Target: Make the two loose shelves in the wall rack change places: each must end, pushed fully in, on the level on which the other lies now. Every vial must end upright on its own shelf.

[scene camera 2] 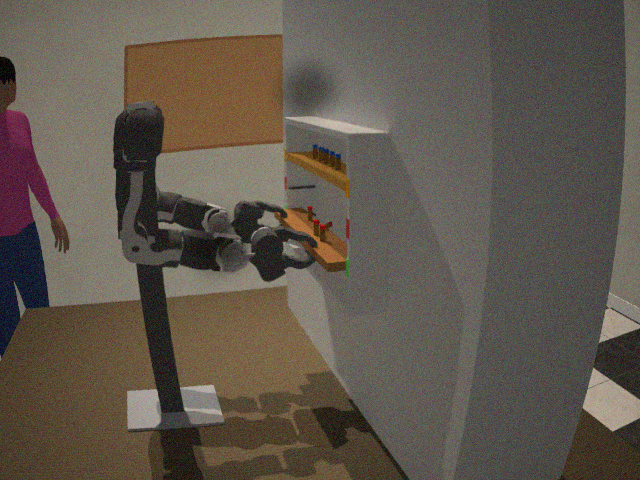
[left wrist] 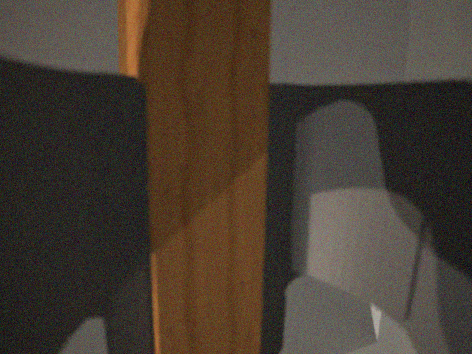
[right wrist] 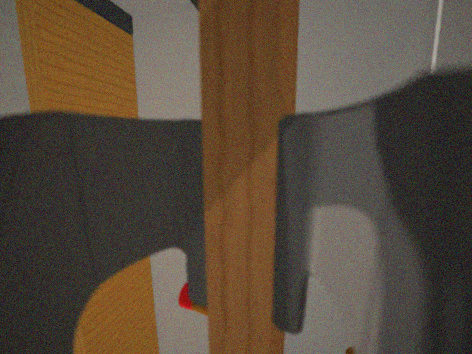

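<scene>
The lower shelf (scene camera 2: 334, 253) (left wrist: 205, 100) (right wrist: 250, 65), orange-brown, is near the rack's green marks and sticks out in front. Red-capped vials stand on it, such as one vial (scene camera 2: 310, 212) (right wrist: 185, 296); another red-capped vial (scene camera 2: 327, 225) looks tipped over behind the two nearer ones. My left gripper (scene camera 2: 283, 215) (left wrist: 207, 175) is shut on this shelf's front edge toward its far end. My right gripper (scene camera 2: 313, 250) (right wrist: 241, 200) is shut on the same edge nearer the camera. The upper shelf (scene camera 2: 320, 167) (right wrist: 85, 75), yellow-brown, sits at the yellow marks with several upright blue-capped vials (scene camera 2: 326, 155).
The white wall rack (scene camera 2: 368, 206) has side walls around both shelves. Red marks (scene camera 2: 347, 228) lie between the yellow marks (scene camera 2: 347, 188) and the green marks (scene camera 2: 347, 267). A dark bar (scene camera 2: 301, 187) shows inside between the shelves. A person (scene camera 2: 18, 170) stands at the picture's left.
</scene>
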